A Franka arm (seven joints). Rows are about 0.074 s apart.
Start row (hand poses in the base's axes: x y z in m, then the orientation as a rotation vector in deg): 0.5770, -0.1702, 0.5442, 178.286, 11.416, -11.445
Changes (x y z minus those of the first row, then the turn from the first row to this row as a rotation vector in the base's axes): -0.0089, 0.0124, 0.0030, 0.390, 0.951, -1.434; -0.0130, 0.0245, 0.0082, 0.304, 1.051, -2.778; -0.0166, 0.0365, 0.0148, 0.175, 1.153, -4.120; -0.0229, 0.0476, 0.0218, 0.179, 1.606, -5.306; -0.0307, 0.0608, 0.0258, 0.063, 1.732, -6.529; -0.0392, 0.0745, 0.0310, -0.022, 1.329, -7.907; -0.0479, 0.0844, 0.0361, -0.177, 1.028, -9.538
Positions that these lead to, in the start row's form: 0.5681, -0.1578, 0.5472, 178.851, 9.263, -12.942; 0.5640, -0.1457, 0.5524, 178.942, 7.157, -13.123; 0.5604, -0.1337, 0.5590, 178.964, 5.047, -13.306; 0.5541, -0.1226, 0.5660, 179.061, 3.201, -14.031; 0.5463, -0.1094, 0.5700, 179.039, 1.278, -14.246; 0.5378, -0.0957, 0.5752, 179.067, -0.891, -13.634; 0.5291, -0.0858, 0.5803, 179.001, -3.460, -13.184
